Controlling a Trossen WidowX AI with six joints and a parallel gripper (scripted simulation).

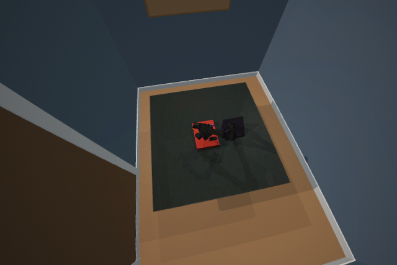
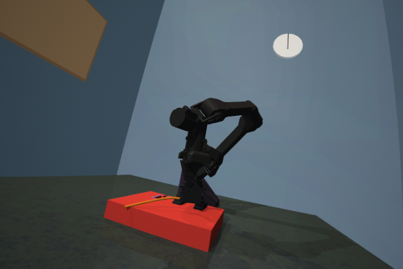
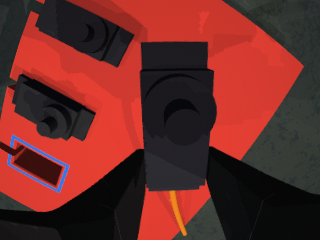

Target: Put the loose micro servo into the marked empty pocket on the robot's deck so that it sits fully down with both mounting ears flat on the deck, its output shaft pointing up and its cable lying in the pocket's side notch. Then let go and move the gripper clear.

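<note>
Now: gripper tip 10 cm above the deck, 5 cm to the left of it and 1 cm short of it.
</note>
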